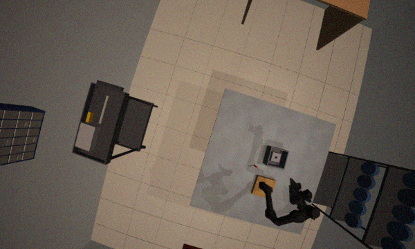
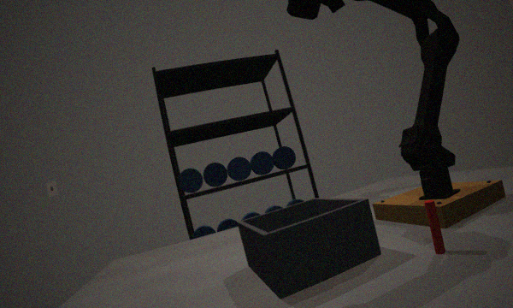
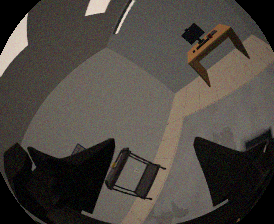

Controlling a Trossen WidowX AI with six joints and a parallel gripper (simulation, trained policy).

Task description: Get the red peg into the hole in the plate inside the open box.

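Now: gripper tip 60 mm past the red peg, 40 mm to the right of it and 500 mm above it. Round my gripper tip: plate 60 mm ahead, 150 mm to the right, 490 mm below; dark box 60 mm ahead, 150 mm to the right, 510 mm below.
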